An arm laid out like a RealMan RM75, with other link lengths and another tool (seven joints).
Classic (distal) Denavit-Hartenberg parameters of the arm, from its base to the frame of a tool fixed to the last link. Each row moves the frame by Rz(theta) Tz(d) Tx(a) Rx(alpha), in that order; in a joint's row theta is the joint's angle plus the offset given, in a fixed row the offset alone. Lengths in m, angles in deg.
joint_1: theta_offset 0, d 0.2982, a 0, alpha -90
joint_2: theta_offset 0, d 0, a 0, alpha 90
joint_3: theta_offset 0, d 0.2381, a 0, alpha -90
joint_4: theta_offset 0, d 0, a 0, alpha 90
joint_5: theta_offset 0, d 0.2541, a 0, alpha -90
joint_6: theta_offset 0, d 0, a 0, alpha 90
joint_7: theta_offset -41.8, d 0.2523, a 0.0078, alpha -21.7
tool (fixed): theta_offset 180, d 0.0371, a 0, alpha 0
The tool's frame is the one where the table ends.
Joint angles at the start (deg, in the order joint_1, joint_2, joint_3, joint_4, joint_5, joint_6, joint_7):
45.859 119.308 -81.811 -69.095 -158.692 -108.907 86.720
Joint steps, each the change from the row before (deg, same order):
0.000 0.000 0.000 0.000 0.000 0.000 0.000
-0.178 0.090 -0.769 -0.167 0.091 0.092 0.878
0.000 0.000 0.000 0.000 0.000 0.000 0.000
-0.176 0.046 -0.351 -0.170 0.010 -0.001 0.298
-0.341 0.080 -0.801 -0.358 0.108 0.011 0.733
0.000 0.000 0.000 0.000 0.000 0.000 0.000
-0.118 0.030 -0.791 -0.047 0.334 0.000 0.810
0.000 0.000 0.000 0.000 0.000 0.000 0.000
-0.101 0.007 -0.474 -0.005 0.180 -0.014 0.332
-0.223 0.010 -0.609 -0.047 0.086 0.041 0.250
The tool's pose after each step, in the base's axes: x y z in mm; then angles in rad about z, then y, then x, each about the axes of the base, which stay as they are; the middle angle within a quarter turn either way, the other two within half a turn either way. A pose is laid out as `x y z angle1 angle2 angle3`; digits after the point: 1 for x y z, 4 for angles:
251.1 354.3 -28.9 2.3994 1.0581 2.6206
251.2 352.7 -30.6 2.4129 1.0613 2.6119
251.2 352.7 -30.6 2.4129 1.0613 2.6119
251.6 351.7 -31.1 2.4180 1.0631 2.6079
252.0 349.6 -32.5 2.4288 1.0664 2.5998
252.0 349.6 -32.5 2.4288 1.0664 2.5998
251.8 347.2 -34.5 2.4422 1.0673 2.5870
251.8 347.2 -34.5 2.4422 1.0673 2.5870
252.1 345.6 -35.6 2.4491 1.0685 2.5784
253.3 343.8 -36.6 2.4560 1.0724 2.5689

